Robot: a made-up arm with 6 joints.
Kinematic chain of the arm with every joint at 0, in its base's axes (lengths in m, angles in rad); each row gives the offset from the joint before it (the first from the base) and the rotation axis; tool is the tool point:
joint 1: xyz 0 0 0.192 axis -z
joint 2: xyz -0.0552 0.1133 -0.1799 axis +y
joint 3: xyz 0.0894 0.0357 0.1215 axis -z
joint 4: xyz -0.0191 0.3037 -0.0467 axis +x
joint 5: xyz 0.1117 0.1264 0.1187 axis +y
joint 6: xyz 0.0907 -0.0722 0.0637 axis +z
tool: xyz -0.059 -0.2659 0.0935
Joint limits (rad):
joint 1: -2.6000..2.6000
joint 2: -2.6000..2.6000
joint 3: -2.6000..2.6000
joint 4: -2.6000..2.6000
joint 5: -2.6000..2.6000
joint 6: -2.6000..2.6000
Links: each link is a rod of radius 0.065 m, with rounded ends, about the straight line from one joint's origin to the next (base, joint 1, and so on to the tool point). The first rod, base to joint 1, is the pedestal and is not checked.
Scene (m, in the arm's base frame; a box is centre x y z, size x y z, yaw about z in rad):
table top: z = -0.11
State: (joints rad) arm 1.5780 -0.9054 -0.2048 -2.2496 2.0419 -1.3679
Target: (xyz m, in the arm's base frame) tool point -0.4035 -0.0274 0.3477
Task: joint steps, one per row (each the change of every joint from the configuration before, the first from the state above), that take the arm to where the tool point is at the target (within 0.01 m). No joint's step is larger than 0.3 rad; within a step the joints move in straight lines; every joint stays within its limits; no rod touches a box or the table.
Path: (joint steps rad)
1: 0.1460 0.0161 0.2580 0.0203 0.0085 0.0093
2: 0.1460 0.0160 0.2580 0.0203 0.0085 0.0092
3: 0.1460 0.0161 0.2580 0.0202 0.0084 0.0093
4: 0.1460 0.0160 0.2580 0.0203 0.0085 0.0092
5: 0.1460 0.0161 0.2580 0.0203 0.0085 0.0093
6: 0.1460 0.0160 0.2580 0.0203 0.0085 0.0092
7: 0.1460 0.0161 0.2581 0.0202 0.0085 0.0093

